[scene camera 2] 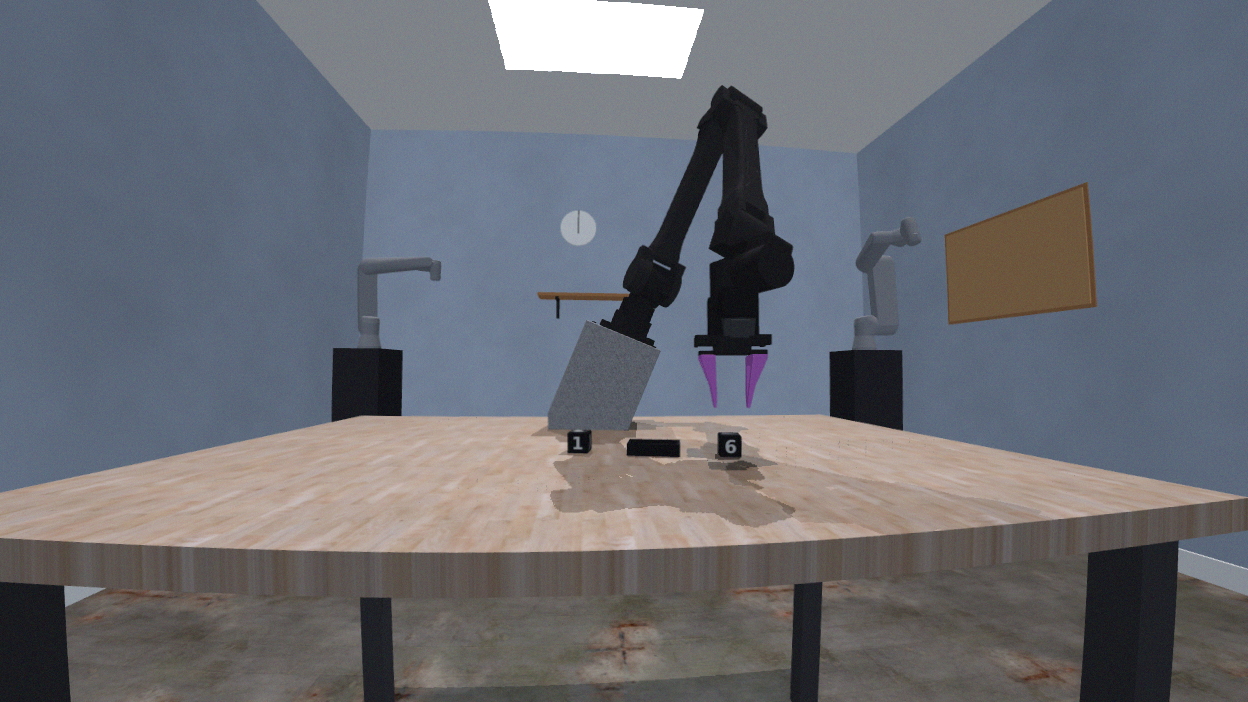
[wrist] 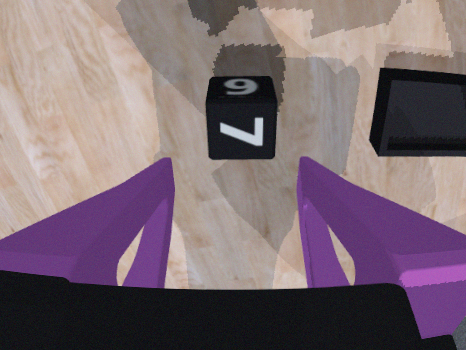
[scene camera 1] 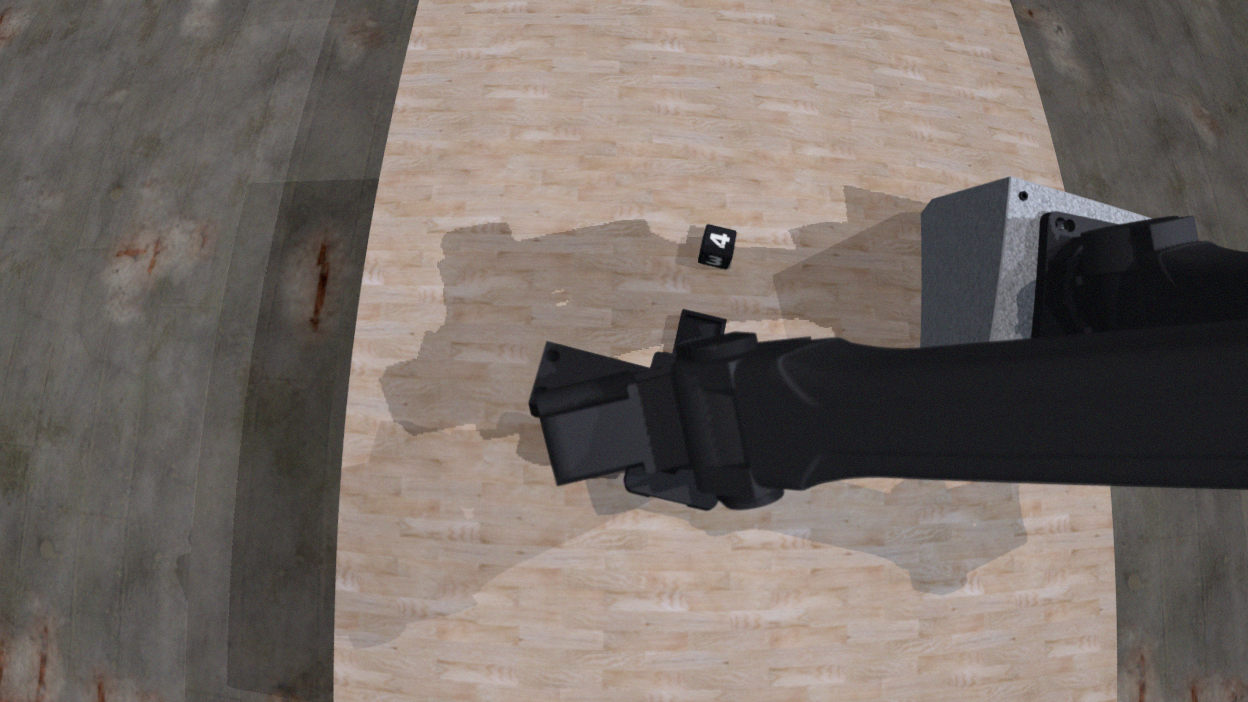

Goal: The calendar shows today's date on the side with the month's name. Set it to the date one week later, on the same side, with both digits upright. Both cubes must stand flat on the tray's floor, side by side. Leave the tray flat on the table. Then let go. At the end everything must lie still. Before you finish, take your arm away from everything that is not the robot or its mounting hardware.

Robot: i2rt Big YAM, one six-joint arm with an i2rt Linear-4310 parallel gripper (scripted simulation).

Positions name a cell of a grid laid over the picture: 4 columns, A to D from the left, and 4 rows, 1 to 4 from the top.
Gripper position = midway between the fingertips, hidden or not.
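Observation:
From the wrist you get a black cube (wrist: C2), and my gripper (wrist: C2) as well. Scene camera 1 has a black tray (scene camera 1: C2) along with my gripper (scene camera 1: C3). As for scene camera 2, there's the tray (scene camera 2: C3) in it, and the gripper (scene camera 2: C3) too.

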